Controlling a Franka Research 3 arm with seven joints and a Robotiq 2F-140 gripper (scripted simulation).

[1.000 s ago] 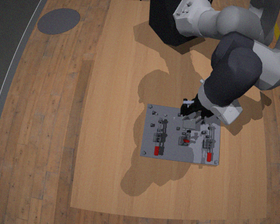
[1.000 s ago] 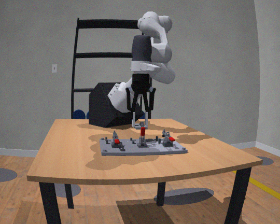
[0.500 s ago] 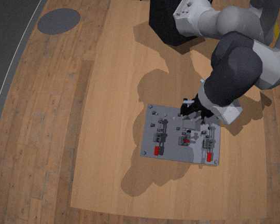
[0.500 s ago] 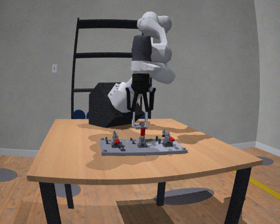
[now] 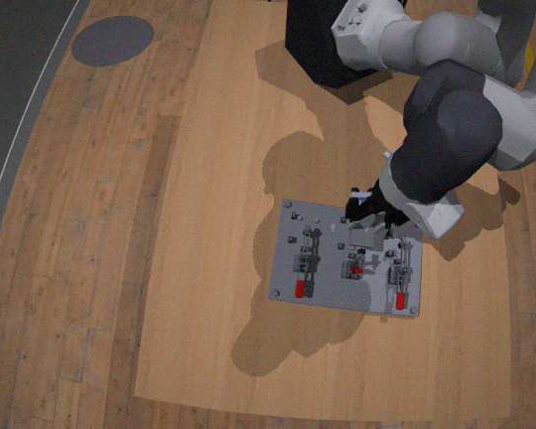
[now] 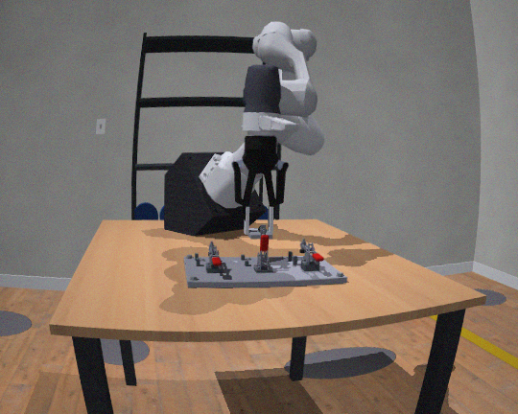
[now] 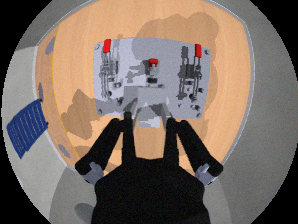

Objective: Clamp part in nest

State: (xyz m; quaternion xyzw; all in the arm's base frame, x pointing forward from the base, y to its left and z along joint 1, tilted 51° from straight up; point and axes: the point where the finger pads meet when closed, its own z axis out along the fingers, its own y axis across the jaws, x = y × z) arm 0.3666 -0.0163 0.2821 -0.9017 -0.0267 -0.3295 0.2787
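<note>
The grey part is 3 cm below my hand. Round my hand: grey fixture plate (11 cm below, 6 cm ahead, 1 cm to the left).
</note>
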